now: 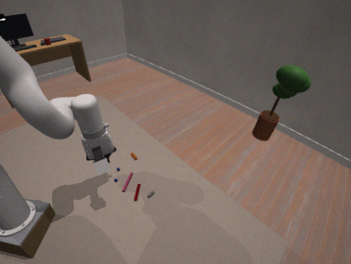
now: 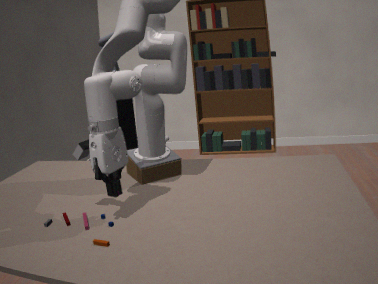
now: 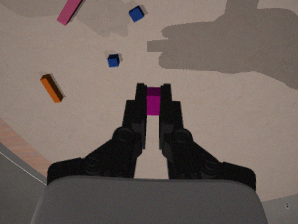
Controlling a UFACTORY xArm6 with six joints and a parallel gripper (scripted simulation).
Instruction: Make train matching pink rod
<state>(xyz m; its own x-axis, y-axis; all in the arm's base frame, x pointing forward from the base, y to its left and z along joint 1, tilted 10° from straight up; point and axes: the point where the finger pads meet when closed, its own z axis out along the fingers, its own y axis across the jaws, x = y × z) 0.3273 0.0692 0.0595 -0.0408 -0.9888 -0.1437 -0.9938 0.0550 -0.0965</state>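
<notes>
Now: the pink rod 8 cm to the right of my hand, 8 cm below it and 6 cm ahead of it. The rest, counted from my hand: orange rod: 13 cm ahead, 8 cm below, 4 cm to the left; red rod: 14 cm to the right, 8 cm below, 7 cm ahead; magenta rod: 2 cm below.
</notes>
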